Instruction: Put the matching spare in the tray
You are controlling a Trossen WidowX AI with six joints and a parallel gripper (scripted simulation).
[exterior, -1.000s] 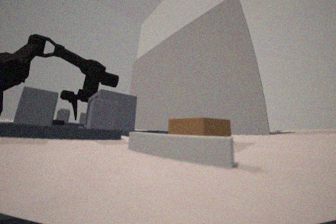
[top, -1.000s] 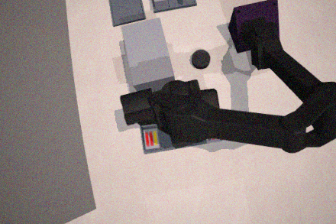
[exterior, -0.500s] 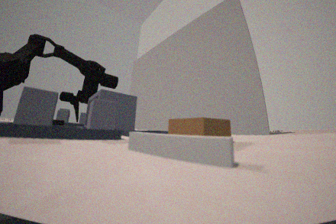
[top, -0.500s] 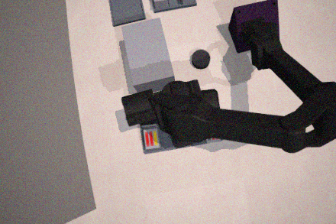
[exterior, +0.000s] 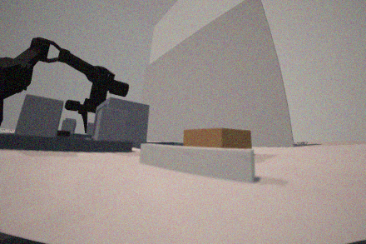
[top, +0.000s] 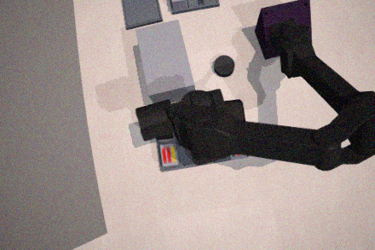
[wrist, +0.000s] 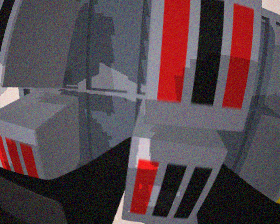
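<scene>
The dark grey tray lies 36 cm to the right of my gripper tip, 5 cm ahead of it and 1 cm below it. Round my gripper tip: grey spare: 2 cm above; black puck: 12 cm to the right, 10 cm behind, 1 cm below; tall grey box: 15 cm to the right, 3 cm ahead, 3 cm above.
</scene>
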